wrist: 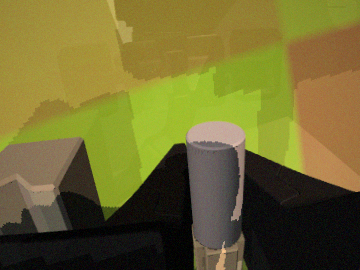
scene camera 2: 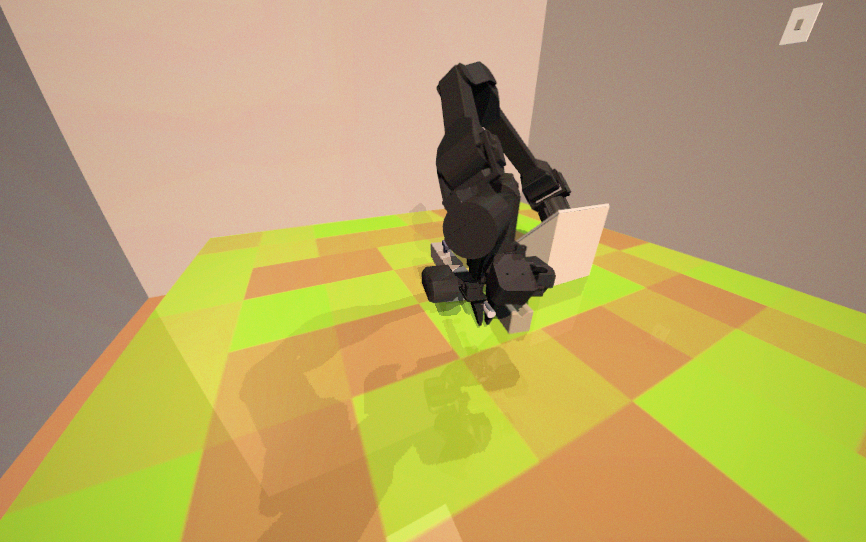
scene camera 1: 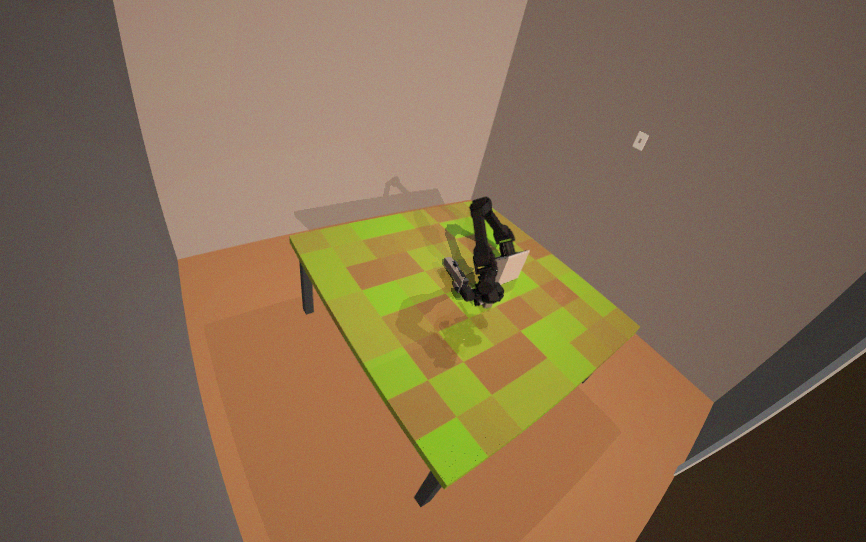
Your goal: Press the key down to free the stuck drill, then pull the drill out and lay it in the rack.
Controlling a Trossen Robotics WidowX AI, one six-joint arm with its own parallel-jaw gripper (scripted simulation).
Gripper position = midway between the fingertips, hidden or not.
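A grey rack (scene camera 2: 515,318) is visible. A drill is carried by my gripper (scene camera 2: 482,323). The wrist view likewise shows my gripper (wrist: 198,152).
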